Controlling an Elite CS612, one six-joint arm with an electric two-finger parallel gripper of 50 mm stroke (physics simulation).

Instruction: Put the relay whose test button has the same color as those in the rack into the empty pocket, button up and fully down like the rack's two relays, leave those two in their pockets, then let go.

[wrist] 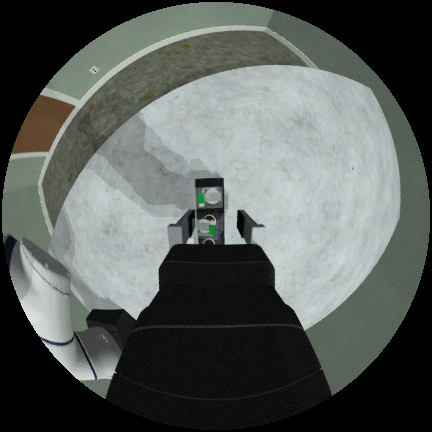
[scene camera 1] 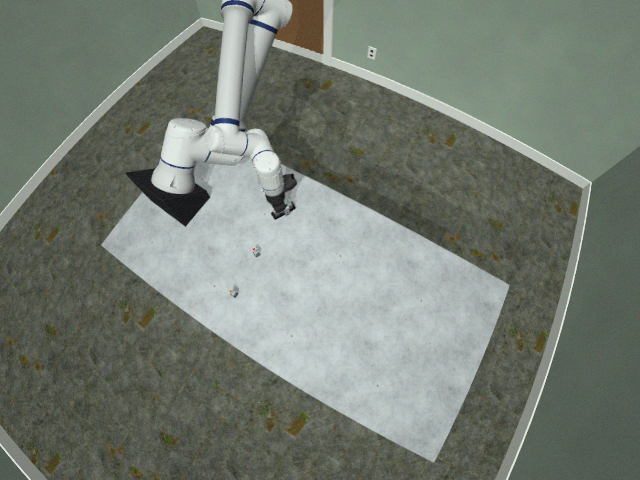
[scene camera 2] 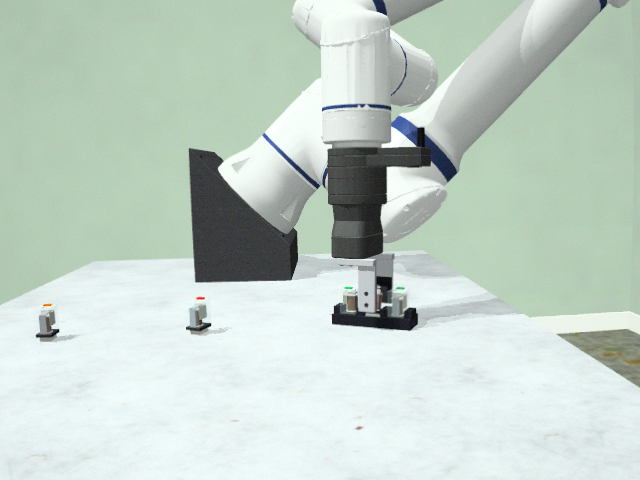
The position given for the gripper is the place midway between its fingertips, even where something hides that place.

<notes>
In view: the gripper [scene camera 2: 376, 306], a red-button relay [scene camera 2: 198, 310] and a black rack [scene camera 2: 410, 320].
The gripper is seen too in the wrist view [wrist: 215, 218]. The wrist view does not show the red-button relay, which is hidden by the gripper.
</notes>
